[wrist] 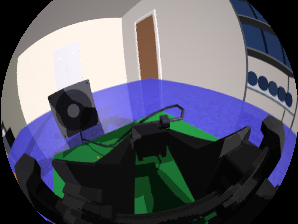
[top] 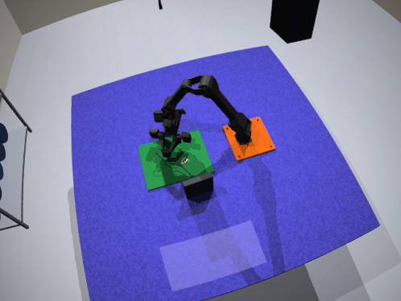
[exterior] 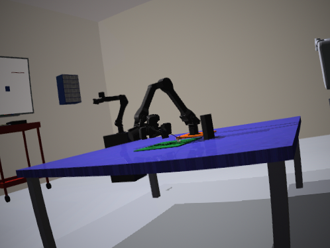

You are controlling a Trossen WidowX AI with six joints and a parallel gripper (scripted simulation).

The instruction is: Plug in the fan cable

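The green board lies 30 mm behind my gripper tip and 80 mm below it. Round my gripper tip: black fan (70 mm behind, 200 mm to the left); plug (10 mm below); four-pin header (70 mm behind, 40 mm to the left, 60 mm below).
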